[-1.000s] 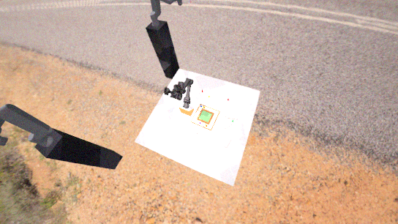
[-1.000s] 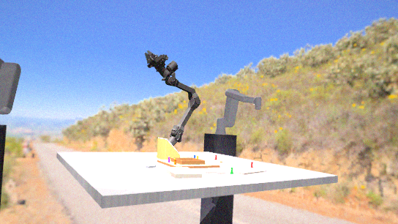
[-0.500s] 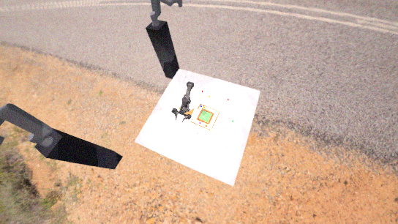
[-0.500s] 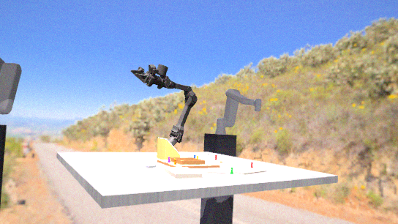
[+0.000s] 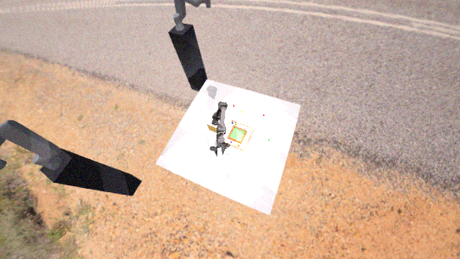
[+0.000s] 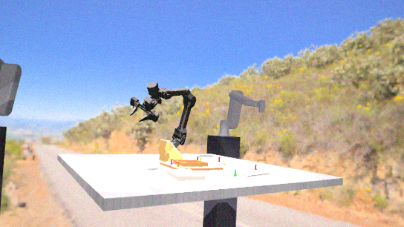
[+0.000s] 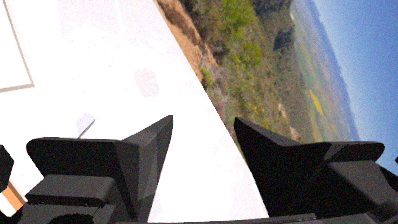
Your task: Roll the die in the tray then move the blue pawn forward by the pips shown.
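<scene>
My gripper tip is now 1 cm past the white die, 12 cm to the right of it and 26 cm above it. Also, from my gripper tip: orange pawn: 7 cm ahead, 24 cm to the left, 24 cm below; then grey piece: 8 cm ahead, 9 cm to the left, 26 cm below; then purple pawn: 2 cm behind, 25 cm to the left, 24 cm below.
</scene>
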